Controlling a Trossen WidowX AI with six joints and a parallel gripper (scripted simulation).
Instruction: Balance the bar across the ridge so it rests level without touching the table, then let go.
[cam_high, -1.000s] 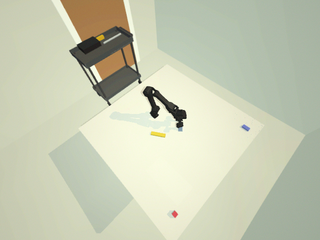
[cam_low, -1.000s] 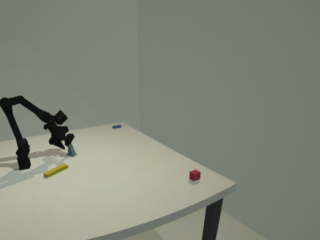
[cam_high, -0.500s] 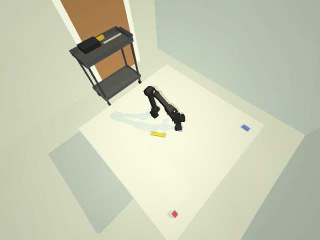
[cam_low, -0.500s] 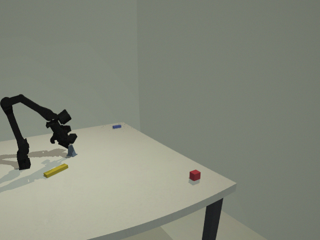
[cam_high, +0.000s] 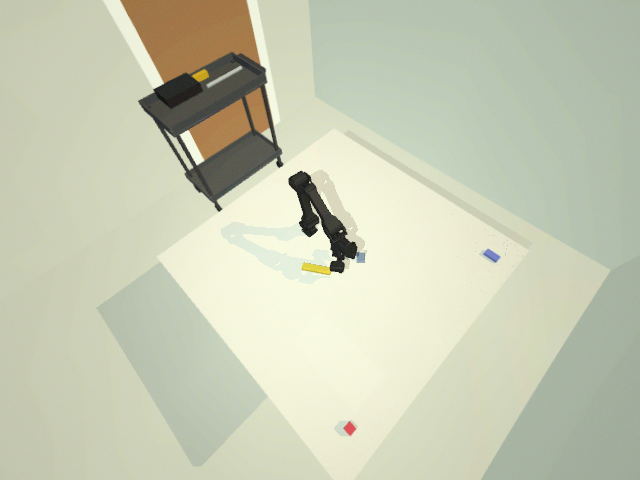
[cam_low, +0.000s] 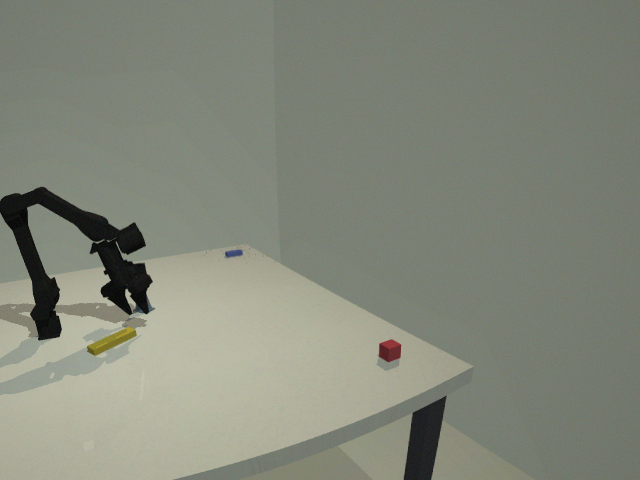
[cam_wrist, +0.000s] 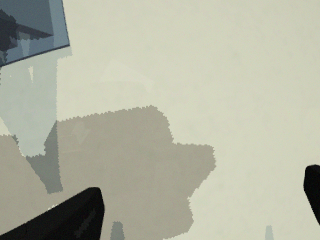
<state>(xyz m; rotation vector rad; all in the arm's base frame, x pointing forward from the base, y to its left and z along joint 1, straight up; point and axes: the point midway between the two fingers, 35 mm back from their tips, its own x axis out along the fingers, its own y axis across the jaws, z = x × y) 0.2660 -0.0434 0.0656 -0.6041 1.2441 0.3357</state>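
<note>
My gripper tip is 9 cm past the yellow bar, 9 cm to the left of it and 2 cm above it. From my gripper tip the other things lie so: red cube 46 cm ahead, 45 cm to the right, 2 cm below; blue block 46 cm ahead, 55 cm to the left, 2 cm below.
</note>
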